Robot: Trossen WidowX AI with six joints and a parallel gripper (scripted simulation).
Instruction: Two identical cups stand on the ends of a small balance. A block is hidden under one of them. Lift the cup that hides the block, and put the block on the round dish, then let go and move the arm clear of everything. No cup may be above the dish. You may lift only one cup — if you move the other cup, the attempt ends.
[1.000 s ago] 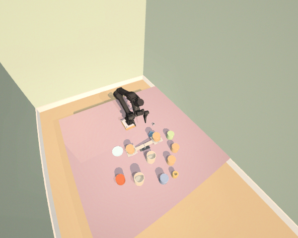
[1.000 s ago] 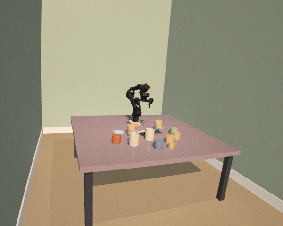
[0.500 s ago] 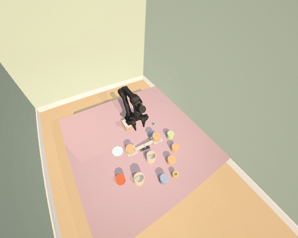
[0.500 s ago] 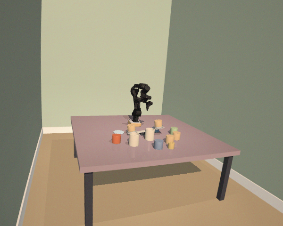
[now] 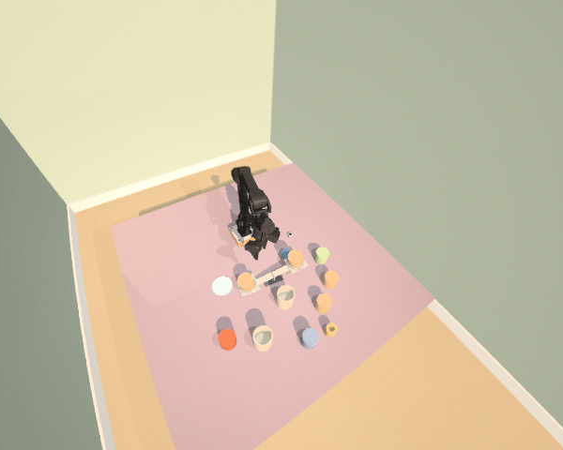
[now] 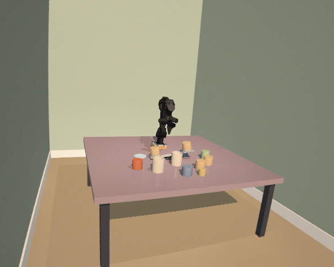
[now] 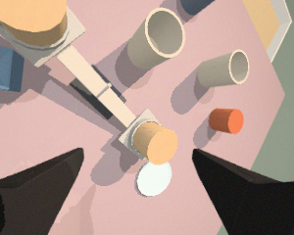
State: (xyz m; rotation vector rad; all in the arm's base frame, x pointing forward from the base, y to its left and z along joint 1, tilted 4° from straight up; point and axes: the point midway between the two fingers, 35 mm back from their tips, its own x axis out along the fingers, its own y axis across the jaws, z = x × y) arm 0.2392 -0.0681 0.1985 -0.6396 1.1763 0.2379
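My gripper tip is 160 mm above the pale green block, 90 mm to the left of it and 20 mm short of it. Round my gripper tip: blue block (180 mm to the left, 180 mm below, 20 mm behind); round dish (200 mm below, 190 mm to the right, 60 mm behind); green cup (310 mm to the left, 160 mm below, 100 mm ahead).
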